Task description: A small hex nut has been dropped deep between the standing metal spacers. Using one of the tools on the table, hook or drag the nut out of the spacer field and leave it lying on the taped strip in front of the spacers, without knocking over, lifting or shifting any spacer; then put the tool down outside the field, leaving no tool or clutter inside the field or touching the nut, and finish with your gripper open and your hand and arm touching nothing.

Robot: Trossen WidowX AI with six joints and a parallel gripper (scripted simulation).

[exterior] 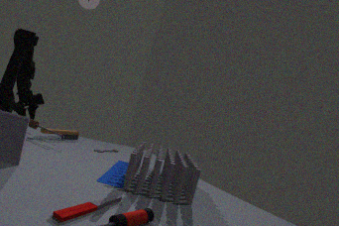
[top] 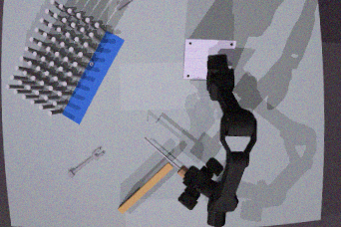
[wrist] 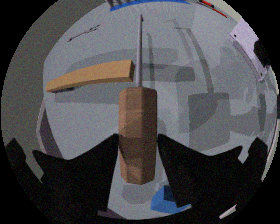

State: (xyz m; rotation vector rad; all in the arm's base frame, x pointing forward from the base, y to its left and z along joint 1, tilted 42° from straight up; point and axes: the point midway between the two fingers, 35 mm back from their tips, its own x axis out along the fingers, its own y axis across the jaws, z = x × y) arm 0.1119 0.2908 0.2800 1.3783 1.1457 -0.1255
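My gripper tip is 80 mm to the left of the brown-handled hook tool, 70 mm short of it and 10 mm above it. Also, from my gripper tip: wrench 390 mm ahead, 60 mm to the right, 50 mm below; then blue taped strip 390 mm to the right, 330 mm ahead, 50 mm below; then hex nut 440 mm to the right, 330 mm ahead, 50 mm below.
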